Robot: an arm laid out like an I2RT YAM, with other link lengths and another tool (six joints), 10 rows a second.
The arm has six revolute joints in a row. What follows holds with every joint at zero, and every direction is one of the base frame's. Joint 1 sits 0.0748 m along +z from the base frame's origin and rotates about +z. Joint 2 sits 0.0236 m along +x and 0.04 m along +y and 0.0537 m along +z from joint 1 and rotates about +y. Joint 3 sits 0.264 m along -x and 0.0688 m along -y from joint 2 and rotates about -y. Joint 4 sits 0.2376 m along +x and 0.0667 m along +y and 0.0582 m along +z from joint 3 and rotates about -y. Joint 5 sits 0.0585 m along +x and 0.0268 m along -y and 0.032 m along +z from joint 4 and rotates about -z. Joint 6 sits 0.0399 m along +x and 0.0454 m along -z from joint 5 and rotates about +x. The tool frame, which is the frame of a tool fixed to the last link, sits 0.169 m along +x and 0.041 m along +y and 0.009 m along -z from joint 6; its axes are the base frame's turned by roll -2.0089, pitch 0.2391 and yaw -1.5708 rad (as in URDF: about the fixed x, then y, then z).
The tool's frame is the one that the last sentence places.
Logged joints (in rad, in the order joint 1, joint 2, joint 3, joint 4, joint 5, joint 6), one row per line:
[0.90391, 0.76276, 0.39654, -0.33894, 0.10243, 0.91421]
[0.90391, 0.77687, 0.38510, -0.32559, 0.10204, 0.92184]
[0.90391, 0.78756, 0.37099, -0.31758, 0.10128, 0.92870]
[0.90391, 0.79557, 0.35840, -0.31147, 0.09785, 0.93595]
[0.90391, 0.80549, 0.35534, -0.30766, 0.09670, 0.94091]
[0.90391, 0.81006, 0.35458, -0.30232, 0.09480, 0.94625]
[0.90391, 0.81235, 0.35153, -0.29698, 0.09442, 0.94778]
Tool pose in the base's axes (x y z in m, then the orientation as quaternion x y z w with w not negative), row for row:
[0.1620, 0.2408, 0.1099, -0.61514, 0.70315, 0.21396, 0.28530]
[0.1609, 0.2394, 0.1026, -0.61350, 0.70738, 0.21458, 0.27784]
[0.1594, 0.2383, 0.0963, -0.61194, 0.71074, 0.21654, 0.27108]
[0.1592, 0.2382, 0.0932, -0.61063, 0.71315, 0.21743, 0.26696]
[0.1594, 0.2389, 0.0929, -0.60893, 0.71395, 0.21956, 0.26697]
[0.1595, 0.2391, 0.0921, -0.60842, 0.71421, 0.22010, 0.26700]
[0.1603, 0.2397, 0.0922, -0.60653, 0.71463, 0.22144, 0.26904]
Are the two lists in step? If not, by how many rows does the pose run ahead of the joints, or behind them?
The pose runs 1 row ahead of the joints: the pose in row i belongs to the joints in row i + 1.
